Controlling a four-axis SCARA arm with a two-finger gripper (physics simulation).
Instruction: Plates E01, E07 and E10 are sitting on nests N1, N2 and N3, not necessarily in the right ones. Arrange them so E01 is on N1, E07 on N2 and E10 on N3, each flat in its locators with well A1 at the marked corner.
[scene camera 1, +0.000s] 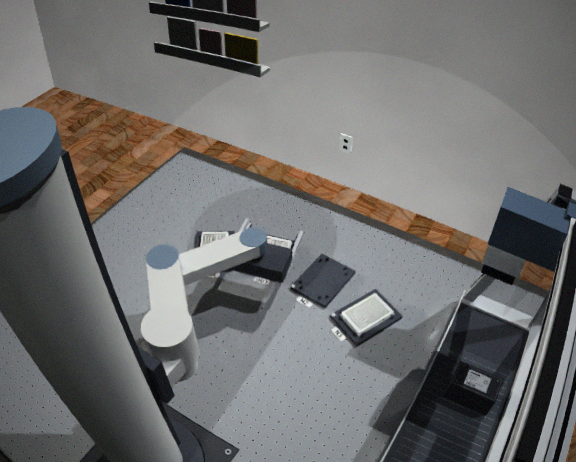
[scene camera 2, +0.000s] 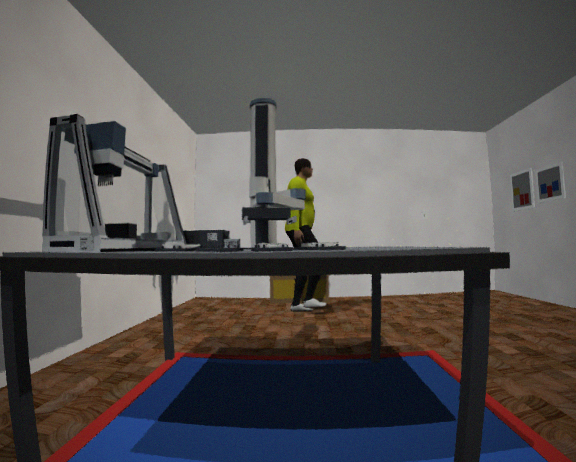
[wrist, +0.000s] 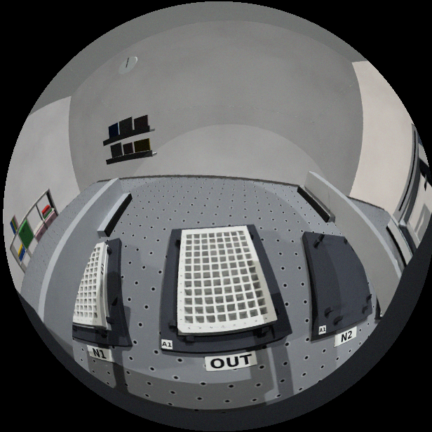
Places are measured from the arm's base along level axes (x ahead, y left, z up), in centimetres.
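Where they show: gripper, fingertip midpoint: (scene camera 1: 274, 226) (scene camera 2: 271, 218).
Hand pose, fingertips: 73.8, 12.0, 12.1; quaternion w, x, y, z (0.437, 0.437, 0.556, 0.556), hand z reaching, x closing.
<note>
Each offset is from my fingertips to the top centre of the thing, as dx, dy, dz. "pt": to the spot under its first point. Level surfaces: height alone.
My gripper (scene camera 1: 271, 234) (scene camera 2: 269, 220) (wrist: 217, 178) is open and empty, its fingers standing apart above and on either side of the OUT nest (wrist: 170, 280). A white plate {-2.3, -0.6, -8.2} (scene camera 1: 279, 242) (wrist: 220, 280) sits on OUT; its identity is not readable. Another white plate {-9.6, +16.2, -8.2} (scene camera 1: 215, 239) (wrist: 89, 290) sits on nest N1 (wrist: 115, 260), with a small side label that looks like E01. Nest N2 {-2.4, -18.1, -8.6} (scene camera 1: 323, 280) (wrist: 340, 285) is bare, its locators and A1 mark showing. A third white plate {-8.2, -34.9, -8.2} (scene camera 1: 368, 313) lies on nest N3 {pt -17.2, -36.5, -9.6} (scene camera 1: 357, 341), its label unreadable; N3 does not show in the wrist view.
The arm's column (scene camera 1: 85, 310) (scene camera 2: 263, 150) stands on the perforated table {dz -10.7} (scene camera 1: 280, 380). A gantry instrument {pt +11.4, -65.2, +15.8} (scene camera 2: 82, 175) stands beyond N3, with a dark box {pt -23.0, -68.9, +1.1} (scene camera 1: 472, 387) inside its frame. A person (scene camera 2: 301, 205) in a yellow top is behind the table.
</note>
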